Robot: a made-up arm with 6 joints.
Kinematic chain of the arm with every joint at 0, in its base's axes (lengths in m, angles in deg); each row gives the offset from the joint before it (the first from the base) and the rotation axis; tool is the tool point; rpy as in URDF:
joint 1: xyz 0 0 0.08 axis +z
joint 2: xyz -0.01 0 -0.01 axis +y
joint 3: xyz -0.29 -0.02 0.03 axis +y
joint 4: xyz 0.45 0.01 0.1 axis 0.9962 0 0.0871
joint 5: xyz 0 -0.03 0.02 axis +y
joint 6: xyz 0.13 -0.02 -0.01 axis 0.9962 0 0.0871
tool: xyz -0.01 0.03 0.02 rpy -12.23 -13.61 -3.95
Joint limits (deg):
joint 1: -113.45..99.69
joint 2: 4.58..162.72
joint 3: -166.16..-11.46
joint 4: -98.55..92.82
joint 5: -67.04..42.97
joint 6: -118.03..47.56
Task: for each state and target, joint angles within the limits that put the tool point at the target. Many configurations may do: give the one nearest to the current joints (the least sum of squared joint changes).
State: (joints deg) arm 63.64 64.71 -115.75 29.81 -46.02 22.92
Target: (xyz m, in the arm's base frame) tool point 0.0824 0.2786 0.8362
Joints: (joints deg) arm 88.24 80.48 -117.82 21.84 -37.86 19.25
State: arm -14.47 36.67 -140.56 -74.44 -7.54 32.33
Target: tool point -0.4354 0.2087 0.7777
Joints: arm -20.98 30.96 -129.40 -77.08 -12.77 31.18
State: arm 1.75 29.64 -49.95 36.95 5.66 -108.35
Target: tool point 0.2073 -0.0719 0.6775
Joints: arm -10.36 39.83 -75.36 33.42 -8.54 -108.75
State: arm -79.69 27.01 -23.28 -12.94 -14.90 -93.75
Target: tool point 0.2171 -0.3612 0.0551
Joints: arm -54.06 66.31 -23.96 -14.70 -21.16 -93.26
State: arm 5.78 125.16 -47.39 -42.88 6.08 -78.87
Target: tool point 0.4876 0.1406 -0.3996
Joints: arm 19.63 159.83 -81.10 -44.97 -9.57 -79.24
